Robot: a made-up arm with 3 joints. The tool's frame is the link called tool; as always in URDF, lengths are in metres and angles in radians. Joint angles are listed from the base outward. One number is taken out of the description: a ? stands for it. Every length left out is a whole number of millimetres.
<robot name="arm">
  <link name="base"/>
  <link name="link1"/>
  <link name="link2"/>
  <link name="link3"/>
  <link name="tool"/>
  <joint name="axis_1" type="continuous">
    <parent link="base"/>
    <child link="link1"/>
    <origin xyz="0 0 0.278" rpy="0 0 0"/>
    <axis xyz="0 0 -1"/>
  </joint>
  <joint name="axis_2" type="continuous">
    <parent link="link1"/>
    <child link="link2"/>
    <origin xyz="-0.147 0.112 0" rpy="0 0 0"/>
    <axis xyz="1 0 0"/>
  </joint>
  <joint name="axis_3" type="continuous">
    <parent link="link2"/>
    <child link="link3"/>
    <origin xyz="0 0.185 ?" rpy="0 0 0"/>
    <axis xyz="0 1 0"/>
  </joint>
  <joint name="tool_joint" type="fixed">
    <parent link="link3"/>
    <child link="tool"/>
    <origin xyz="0.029 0 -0.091" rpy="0 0 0"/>
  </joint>
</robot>
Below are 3 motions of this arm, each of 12 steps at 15 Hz.
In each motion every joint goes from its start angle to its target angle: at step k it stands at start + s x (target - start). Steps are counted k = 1, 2, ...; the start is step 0. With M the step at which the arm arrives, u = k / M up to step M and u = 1 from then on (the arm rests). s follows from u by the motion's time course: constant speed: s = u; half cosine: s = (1 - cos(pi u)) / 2; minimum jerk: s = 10 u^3 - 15 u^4 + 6 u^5.
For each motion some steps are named. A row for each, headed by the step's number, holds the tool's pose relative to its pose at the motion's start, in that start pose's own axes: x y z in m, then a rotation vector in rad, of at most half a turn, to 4 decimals.
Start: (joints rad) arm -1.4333 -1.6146 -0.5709
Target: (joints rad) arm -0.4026 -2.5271 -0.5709
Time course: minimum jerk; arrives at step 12
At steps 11, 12:
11: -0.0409 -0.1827 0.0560 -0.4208 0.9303 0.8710
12: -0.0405 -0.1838 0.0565 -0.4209 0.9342 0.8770

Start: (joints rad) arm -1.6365 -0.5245 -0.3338
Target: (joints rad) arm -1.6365 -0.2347 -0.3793
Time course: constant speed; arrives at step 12
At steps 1, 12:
1: 0.0018 0.0036 0.0044 0.0228 -0.0038 -0.0080
12: 0.0234 0.0345 0.0572 0.2716 -0.0452 -0.1012

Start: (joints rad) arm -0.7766 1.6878 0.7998
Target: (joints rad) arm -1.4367 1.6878 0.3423
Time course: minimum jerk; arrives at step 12
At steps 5, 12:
5: -0.0563 0.0055 0.0004 0.0176 0.0687 -0.0200
12: -0.1557 0.0171 0.0324 0.0410 0.1983 -0.0638

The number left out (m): -0.074
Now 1 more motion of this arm.
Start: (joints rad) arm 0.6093 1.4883 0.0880
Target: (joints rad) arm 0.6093 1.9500 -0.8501
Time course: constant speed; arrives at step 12
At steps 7, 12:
7: 0.0383 0.0313 0.0825 0.2680 -0.5439 -0.0503
12: 0.0533 0.0306 0.1544 0.4445 -0.9209 -0.1781

